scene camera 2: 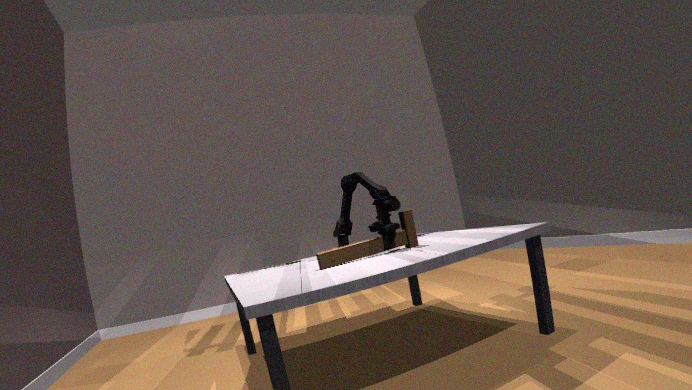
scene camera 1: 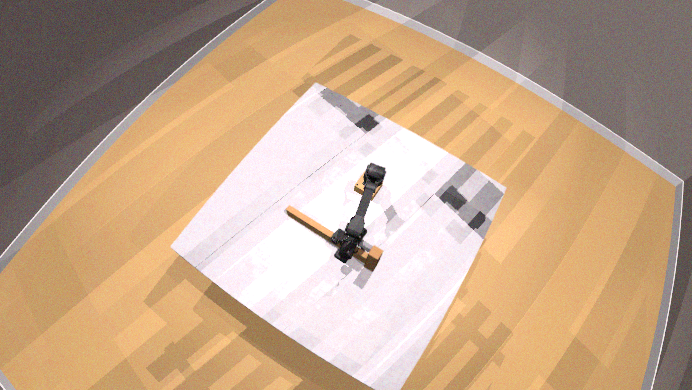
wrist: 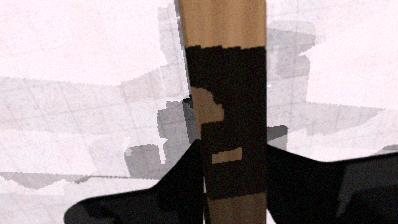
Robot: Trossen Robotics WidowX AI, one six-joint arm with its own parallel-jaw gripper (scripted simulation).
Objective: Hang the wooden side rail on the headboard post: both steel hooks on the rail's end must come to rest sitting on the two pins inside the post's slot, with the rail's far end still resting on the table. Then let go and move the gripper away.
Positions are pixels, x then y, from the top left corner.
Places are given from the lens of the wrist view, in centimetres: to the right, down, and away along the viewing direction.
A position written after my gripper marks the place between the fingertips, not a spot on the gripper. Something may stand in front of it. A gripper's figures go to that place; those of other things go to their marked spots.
my gripper (wrist: 217,141): 2, 2, 10
wooden side rail (wrist: 226,55): 1, -2, 4
